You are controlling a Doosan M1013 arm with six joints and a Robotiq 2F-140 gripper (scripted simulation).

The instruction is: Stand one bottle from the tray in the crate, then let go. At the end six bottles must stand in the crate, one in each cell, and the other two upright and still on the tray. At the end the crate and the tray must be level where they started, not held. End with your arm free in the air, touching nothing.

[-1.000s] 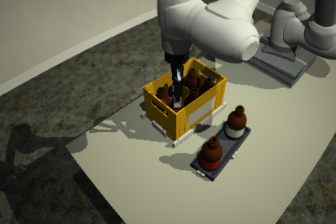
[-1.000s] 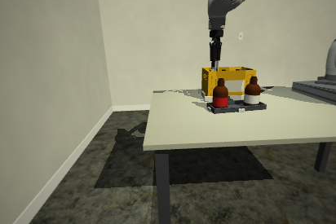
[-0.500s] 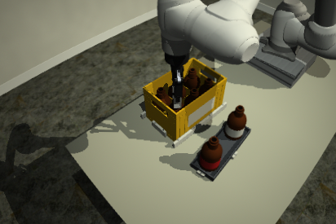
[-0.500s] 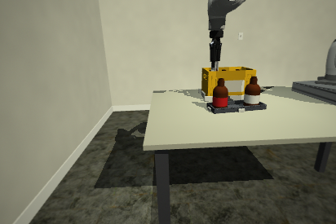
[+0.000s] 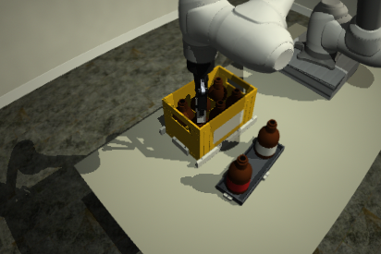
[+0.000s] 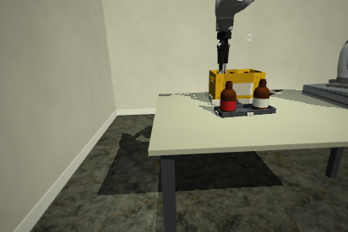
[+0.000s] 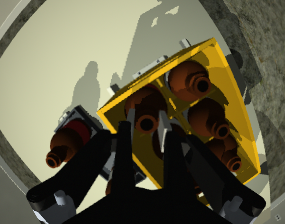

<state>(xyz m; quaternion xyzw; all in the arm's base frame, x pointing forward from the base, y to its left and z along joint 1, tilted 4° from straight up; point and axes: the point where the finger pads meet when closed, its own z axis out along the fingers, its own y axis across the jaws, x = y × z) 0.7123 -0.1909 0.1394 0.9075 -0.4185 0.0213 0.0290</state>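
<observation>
The yellow crate lies 110 mm below my hand, 100 mm behind it and 20 mm to the right of it. Also, from my hand: tray 200 mm to the left, 180 mm below, 20 mm behind.
</observation>
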